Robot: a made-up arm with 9 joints. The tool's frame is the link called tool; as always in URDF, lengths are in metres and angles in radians. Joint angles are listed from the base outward.
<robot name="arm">
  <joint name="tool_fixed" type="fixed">
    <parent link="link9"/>
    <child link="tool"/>
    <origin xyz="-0.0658 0.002 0.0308" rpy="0 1.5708 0"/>
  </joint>
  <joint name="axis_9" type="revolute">
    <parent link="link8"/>
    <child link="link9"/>
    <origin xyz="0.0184 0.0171 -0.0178"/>
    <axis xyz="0 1 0"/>
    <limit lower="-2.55" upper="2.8"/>
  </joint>
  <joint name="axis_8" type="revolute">
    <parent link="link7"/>
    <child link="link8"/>
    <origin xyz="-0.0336 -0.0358 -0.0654"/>
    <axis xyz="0 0 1"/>
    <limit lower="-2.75" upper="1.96"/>
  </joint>
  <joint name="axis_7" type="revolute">
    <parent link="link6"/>
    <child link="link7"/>
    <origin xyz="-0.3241 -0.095 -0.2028"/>
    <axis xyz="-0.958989 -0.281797 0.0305"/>
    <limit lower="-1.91" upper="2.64"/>
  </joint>
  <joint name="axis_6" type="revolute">
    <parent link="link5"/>
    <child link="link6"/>
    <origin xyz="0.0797 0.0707 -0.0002"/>
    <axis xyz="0 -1 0"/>
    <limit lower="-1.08" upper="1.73"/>
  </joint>
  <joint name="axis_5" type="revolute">
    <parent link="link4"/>
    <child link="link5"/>
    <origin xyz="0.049 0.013 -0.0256"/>
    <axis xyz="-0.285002 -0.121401 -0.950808"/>
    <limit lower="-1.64" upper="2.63"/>
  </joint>
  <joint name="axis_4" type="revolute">
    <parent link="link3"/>
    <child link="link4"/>
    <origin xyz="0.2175 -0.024 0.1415"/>
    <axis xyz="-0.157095 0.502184 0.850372"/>
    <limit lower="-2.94" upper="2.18"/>
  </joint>
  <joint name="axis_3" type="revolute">
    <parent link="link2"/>
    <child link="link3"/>
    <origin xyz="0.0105 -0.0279 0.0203"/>
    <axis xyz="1 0 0"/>
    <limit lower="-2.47" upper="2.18"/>
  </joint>
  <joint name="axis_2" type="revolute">
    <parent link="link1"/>
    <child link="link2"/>
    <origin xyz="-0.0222 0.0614 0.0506"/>
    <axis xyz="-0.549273 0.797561 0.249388"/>
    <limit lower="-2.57" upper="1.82"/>
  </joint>
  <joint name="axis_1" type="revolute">
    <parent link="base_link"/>
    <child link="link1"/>
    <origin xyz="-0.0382 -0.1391 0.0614"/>
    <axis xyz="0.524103 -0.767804 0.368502"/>
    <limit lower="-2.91" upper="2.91"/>
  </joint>
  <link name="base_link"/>
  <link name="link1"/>
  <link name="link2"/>
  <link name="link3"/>
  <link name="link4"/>
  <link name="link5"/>
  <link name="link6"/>
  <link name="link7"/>
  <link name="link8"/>
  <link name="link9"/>
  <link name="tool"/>
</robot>
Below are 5 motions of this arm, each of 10 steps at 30 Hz.
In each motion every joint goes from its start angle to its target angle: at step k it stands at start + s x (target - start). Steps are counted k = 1, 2, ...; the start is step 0. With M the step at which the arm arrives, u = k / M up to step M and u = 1 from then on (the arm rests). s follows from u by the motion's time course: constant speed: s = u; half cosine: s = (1 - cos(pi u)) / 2; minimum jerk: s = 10 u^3 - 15 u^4 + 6 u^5.
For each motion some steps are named. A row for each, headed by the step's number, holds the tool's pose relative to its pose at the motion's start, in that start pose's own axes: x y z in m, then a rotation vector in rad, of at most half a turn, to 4 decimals.
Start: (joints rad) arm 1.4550 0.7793 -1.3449 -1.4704 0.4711 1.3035 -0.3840 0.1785 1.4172
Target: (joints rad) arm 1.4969 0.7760 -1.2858 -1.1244 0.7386 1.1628 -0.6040 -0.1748 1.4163
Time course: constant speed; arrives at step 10
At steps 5, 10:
5: 0.0243 -0.0199 -0.0446 -0.0575 0.1640 0.1617
10: 0.0408 -0.0423 -0.0886 -0.0802 0.3360 0.3278

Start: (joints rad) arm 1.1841 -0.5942 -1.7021 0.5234 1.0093 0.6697 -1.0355 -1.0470 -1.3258
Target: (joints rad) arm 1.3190 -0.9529 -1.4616 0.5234 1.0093 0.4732 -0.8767 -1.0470 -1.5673
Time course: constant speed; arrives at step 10
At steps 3, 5, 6, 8, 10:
3: -0.0504 -0.0230 -0.0292 0.0734 -0.0142 -0.2013
5: -0.0869 -0.0300 -0.0465 0.1120 -0.0176 -0.3359
6: -0.1055 -0.0310 -0.0543 0.1283 -0.0172 -0.4030
8: -0.1432 -0.0283 -0.0676 0.1551 -0.0120 -0.5365
10: -0.1804 -0.0195 -0.0775 0.1744 -0.0004 -0.6681

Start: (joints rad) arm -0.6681 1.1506 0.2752 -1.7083 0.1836 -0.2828 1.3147 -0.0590 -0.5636
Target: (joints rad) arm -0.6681 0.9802 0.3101 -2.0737 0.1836 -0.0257 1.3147 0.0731 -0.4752
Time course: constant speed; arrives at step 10
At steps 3, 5, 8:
3: -0.0187 0.0461 0.0353 0.0977 0.1249 -0.0334
5: -0.0278 0.0744 0.0634 0.1585 0.2112 -0.0582
8: -0.0356 0.1126 0.1104 0.2427 0.3449 -0.0989

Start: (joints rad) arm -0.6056 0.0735 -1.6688 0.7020 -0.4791 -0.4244 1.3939 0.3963 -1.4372
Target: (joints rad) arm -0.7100 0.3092 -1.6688 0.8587 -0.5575 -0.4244 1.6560 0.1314 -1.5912
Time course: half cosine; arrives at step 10
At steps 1, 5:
1: 0.0001 -0.0056 -0.0012 -0.0121 -0.0067 0.0025
5: 0.0133 -0.1167 -0.0153 -0.2365 -0.1636 0.0586

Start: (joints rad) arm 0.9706 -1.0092 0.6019 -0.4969 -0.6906 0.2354 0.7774 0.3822 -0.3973
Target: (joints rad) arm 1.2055 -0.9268 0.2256 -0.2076 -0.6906 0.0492 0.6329 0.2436 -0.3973
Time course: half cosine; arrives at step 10
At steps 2, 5, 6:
2: -0.0105 -0.0114 -0.0048 -0.0271 0.0065 0.0342
5: -0.0539 -0.0671 -0.0190 -0.1442 0.0513 0.1719
6: -0.0699 -0.0911 -0.0213 -0.1899 0.0756 0.2207

